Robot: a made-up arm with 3 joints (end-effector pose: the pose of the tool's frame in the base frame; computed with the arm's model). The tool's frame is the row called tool.
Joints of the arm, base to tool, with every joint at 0 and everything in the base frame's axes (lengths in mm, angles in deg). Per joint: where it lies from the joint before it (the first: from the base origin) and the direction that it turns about. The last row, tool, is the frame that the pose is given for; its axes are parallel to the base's.
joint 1: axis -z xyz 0 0 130
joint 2: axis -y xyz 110 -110 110
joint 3: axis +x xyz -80 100 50
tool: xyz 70 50 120
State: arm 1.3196 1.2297 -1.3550
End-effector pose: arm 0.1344 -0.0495 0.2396 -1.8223 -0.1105 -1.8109
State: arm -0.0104 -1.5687 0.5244
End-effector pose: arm 0.2892 -0.0238 0.2504 0.4032 1.5310 -0.4023
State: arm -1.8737 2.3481 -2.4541
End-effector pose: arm -0.0770 0.1541 0.2851 0.0756 -1.0325 -0.8858
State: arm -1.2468 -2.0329 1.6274
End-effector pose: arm 0.1887 0.1453 0.2074 -0.0687 1.5818 -0.6592
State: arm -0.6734 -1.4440 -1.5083
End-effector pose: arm 0.0205 0.1608 0.2509 -1.6551 0.7320 1.5618
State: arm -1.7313 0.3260 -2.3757
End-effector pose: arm -0.0564 0.1158 0.1694 -1.4146 -1.9039 0.4737
